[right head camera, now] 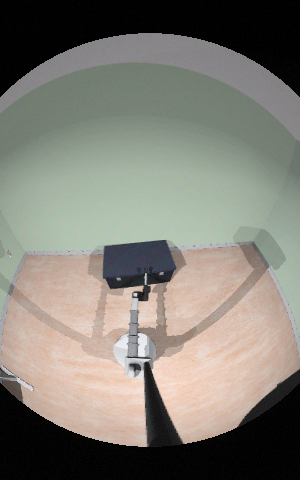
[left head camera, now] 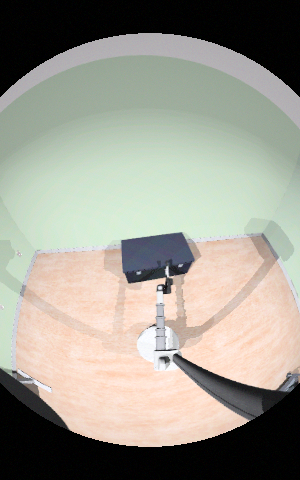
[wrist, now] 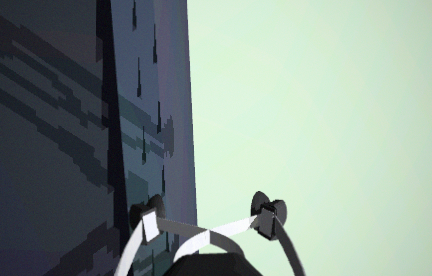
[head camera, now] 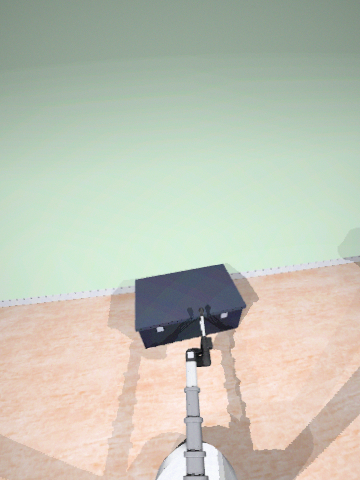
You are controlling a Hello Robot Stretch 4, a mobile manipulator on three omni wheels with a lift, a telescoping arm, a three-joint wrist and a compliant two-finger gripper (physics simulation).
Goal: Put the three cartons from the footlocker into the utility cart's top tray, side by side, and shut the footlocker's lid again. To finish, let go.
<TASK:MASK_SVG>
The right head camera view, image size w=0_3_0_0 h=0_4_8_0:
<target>dark blue footlocker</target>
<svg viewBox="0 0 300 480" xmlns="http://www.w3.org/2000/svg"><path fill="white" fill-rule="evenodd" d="M166 240L104 245L102 277L105 278L109 288L144 285L143 273L145 267L147 268L146 284L170 281L176 266Z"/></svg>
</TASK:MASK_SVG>
